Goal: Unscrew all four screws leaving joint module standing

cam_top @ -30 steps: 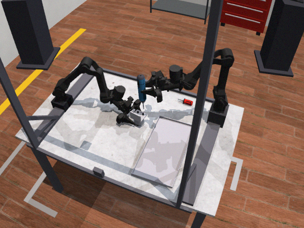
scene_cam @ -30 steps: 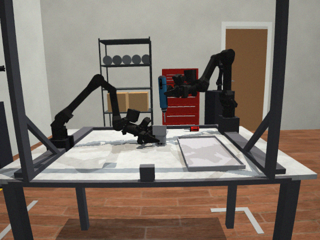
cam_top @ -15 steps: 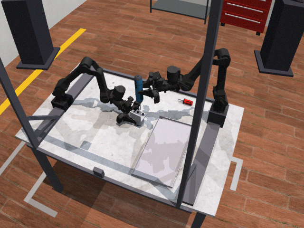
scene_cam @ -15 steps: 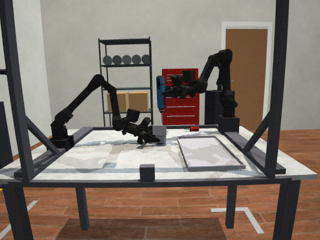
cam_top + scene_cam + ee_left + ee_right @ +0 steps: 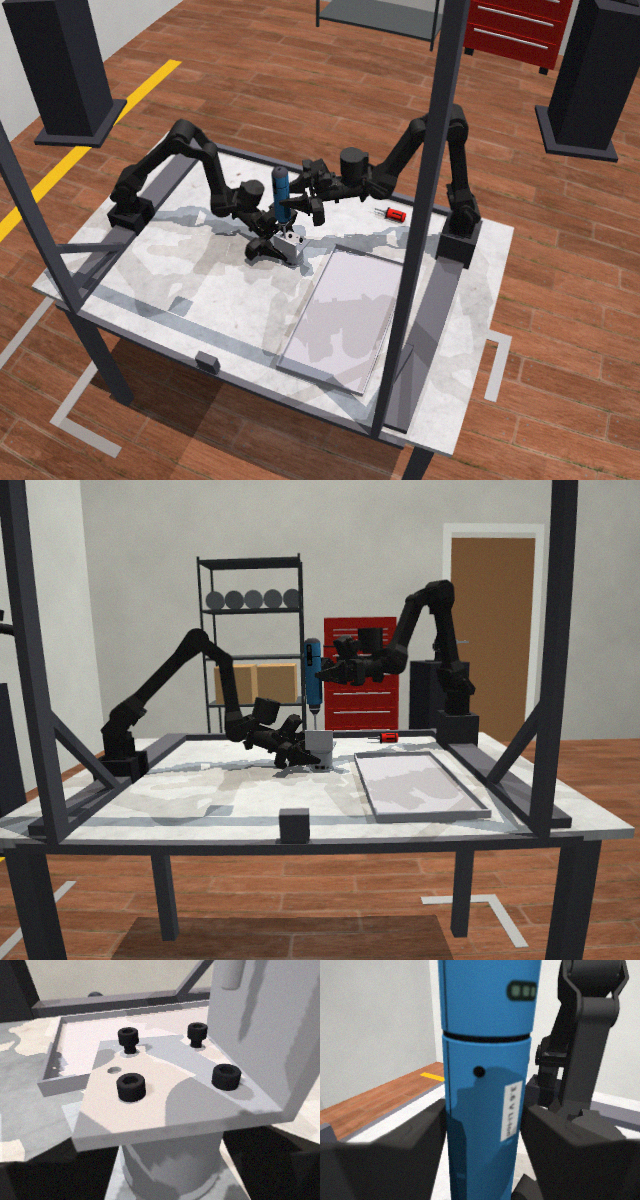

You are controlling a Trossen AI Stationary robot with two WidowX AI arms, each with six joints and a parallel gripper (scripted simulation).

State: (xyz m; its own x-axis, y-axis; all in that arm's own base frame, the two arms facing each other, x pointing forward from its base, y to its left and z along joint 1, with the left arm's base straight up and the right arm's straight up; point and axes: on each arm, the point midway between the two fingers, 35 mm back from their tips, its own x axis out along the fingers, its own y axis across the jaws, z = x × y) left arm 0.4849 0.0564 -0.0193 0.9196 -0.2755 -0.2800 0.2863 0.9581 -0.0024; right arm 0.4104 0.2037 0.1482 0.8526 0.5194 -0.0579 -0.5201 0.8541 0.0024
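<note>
Now: left hand 1 cm past the joint module, 3 cm to the left of it and 1 cm above it. Round my left hand: screwdriver bit (3 cm behind, 1 cm to the right, 8 cm above); then grey bracket (1 cm behind, 2 cm to the right, 4 cm above); then shallow tray (18 cm behind, 19 cm to the right, 3 cm below).
</note>
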